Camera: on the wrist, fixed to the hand. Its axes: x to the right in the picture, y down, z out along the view.
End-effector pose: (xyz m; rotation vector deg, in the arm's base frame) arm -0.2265 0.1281 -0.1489 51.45 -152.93 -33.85
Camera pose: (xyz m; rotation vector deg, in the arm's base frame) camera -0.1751 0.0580 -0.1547 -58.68 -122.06 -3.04
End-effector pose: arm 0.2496 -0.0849 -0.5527 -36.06 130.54 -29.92
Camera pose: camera 0.2458 -0.1444 -0.4892 73.54 131.25 13.57
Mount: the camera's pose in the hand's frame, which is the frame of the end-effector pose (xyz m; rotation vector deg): 0.0032 -0.0800 -0.0343 -2.48 19.25 89.57
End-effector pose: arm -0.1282 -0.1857 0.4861 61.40 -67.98 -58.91
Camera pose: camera -0.0974 -0.2012 0.4061 2.30 -71.23 19.67
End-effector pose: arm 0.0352 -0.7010 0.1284 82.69 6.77 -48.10
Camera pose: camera 0.0062 -0.6638 0.0552 66.31 -38.34 38.75
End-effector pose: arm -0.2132 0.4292 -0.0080 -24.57 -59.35 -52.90
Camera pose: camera -0.2593 0.3587 -0.0300 -50.01 -8.56 22.80
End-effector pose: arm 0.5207 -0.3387 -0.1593 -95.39 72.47 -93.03
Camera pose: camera 0.5095 -0.2967 -0.0838 -2.12 110.39 -45.03
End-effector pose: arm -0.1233 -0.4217 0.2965 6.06 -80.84 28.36
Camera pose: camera -0.0603 -0.4801 0.3111 -65.74 -53.07 94.16
